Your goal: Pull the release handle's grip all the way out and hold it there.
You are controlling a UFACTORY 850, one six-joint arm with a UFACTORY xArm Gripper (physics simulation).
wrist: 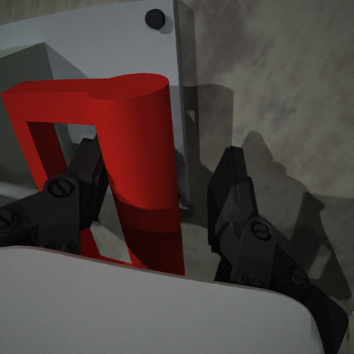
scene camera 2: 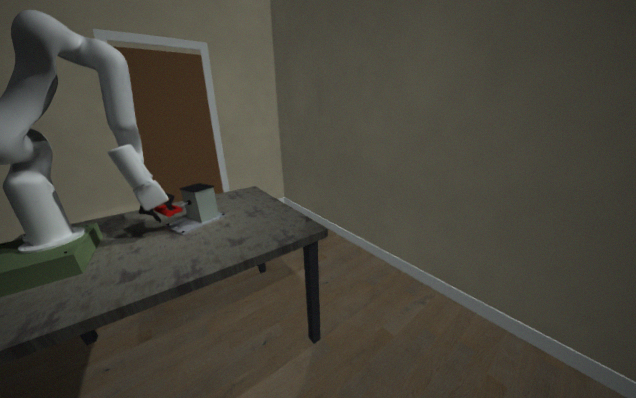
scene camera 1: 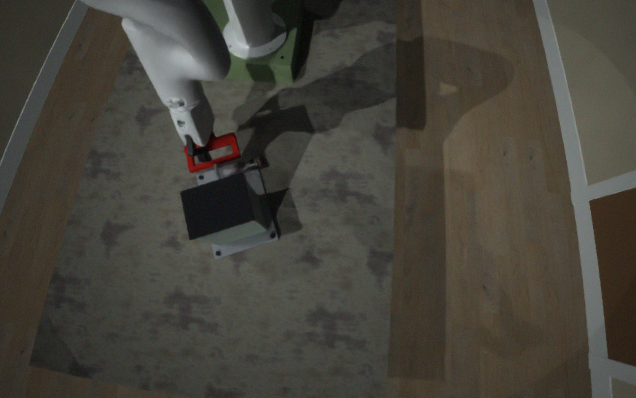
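The release handle's red rectangular grip stands out from the pale housing with the dark top. A stretch of grey shaft shows between them. My gripper straddles the grip's outer bar. In the wrist view one finger is inside the grip's opening, against the bar; the other is outside, with a visible gap to the bar. The fingers stand well apart, with the bar between them. Exact contact is partly hidden.
The housing sits on a light bolted base plate on the mottled grey table. The arm's green base block stands behind the gripper, on the side away from the housing.
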